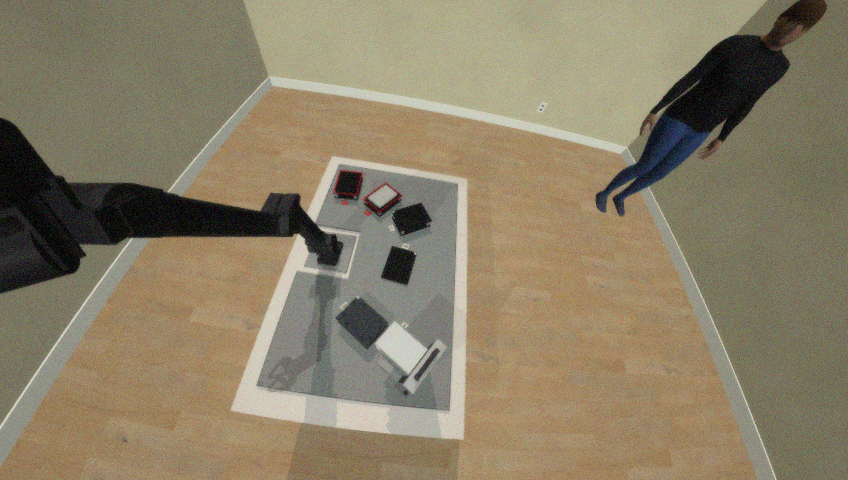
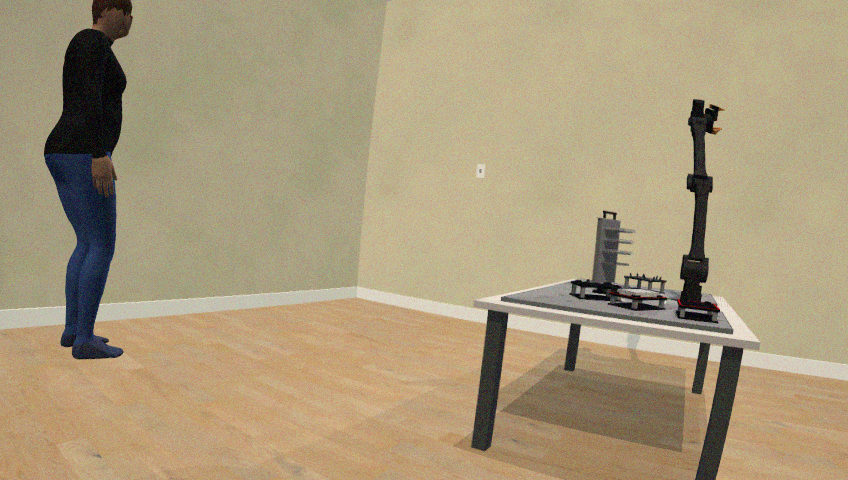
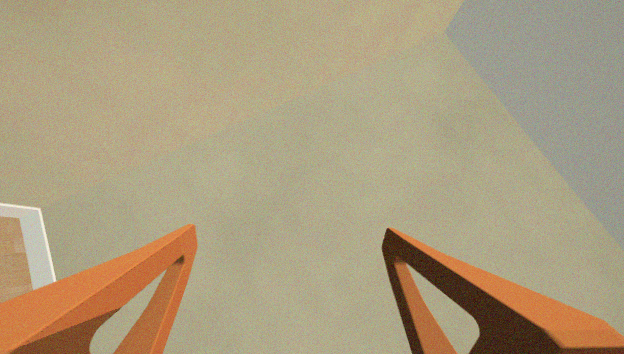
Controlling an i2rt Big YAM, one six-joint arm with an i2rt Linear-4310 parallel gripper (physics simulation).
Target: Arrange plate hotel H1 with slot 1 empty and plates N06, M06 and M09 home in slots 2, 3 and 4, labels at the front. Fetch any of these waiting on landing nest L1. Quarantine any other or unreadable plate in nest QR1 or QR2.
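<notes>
Plate hotel H1 is an upright grey column with several thin shelves, seen from above with a white top surface beside it. Its slot contents and labels cannot be made out. A white plate lies on a red-rimmed nest; its label is unreadable. A second red-rimmed nest shows a black top with no plate. Two black nests show no white plate. Which one is L1 cannot be told. My gripper is open and empty, high above the table, away from all plates.
A dark grey stand with small upright points is beside the hotel. The arm's base stands at one long edge of the white-edged table. A person stands on the floor away from the table.
</notes>
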